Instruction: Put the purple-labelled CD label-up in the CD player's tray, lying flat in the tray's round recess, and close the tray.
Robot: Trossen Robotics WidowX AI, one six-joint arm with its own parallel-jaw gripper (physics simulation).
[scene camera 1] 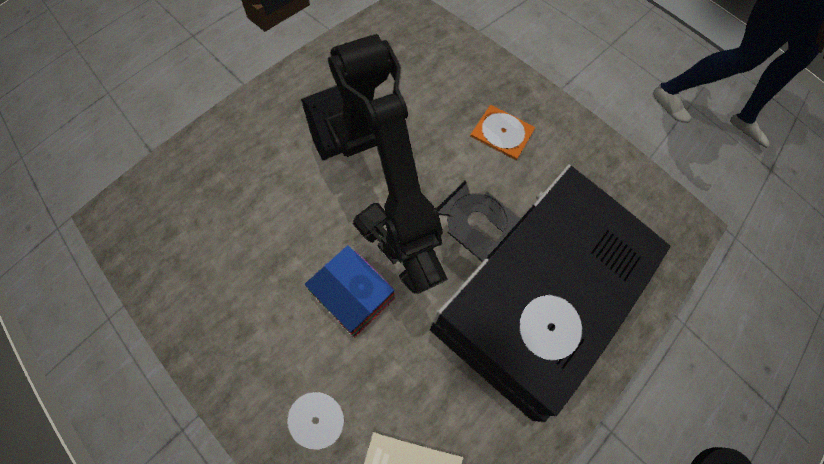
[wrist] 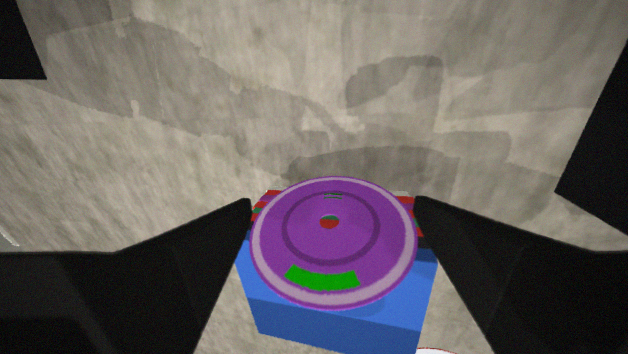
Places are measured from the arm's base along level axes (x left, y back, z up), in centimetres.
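Where they show: gripper, fingertip midpoint: (scene camera 1: 387,257) (wrist: 331,204); arm's base, origin of the base link: (scene camera 1: 340,119).
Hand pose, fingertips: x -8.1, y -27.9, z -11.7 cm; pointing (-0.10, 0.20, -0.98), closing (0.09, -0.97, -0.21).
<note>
Things, the pixels of their top centre, and the offset from my fingertips. "spot": a spot on its surface instead.
- purple-labelled CD, middle of its top: (wrist: 310,296) dx -3.5, dy +0.2, dz +3.0 cm
- stack, middle of its top: (wrist: 323,307) (scene camera 1: 348,287) dx -10.2, dy -0.4, dz -0.5 cm
- orange case, surface spot: (scene camera 1: 517,151) spot: dx +46.7, dy +5.7, dz -7.7 cm
- cream object, surface spot: (scene camera 1: 415,452) spot: dx -19.3, dy -35.3, dz -6.4 cm
The purple-labelled CD (wrist: 330,250) lies between the open fingers in the wrist view, label towards the camera, with a green mark. It covers the red and green striped side of the case stack and seems to lean there; contact is hard to tell. Its label does not show in scene camera 1. The stack (scene camera 1: 340,288) (wrist: 340,325) has a blue top. My gripper (scene camera 1: 387,246) (wrist: 331,204) is open and holds nothing, above and beside the stack's player-facing side. The CD player (scene camera 1: 553,247) is black, its tray (scene camera 1: 463,230) out and partly hidden by the arm; no disc shows in it.
A pale disc (scene camera 1: 539,340) lies on the player. Another pale disc (scene camera 1: 305,429) lies at the lower left. An orange case (scene camera 1: 517,151) bears a pale disc (scene camera 1: 495,138) near the tray. A cream object (scene camera 1: 415,452) is at the bottom edge. A person's legs (scene camera 1: 720,69) show upper right.
</note>
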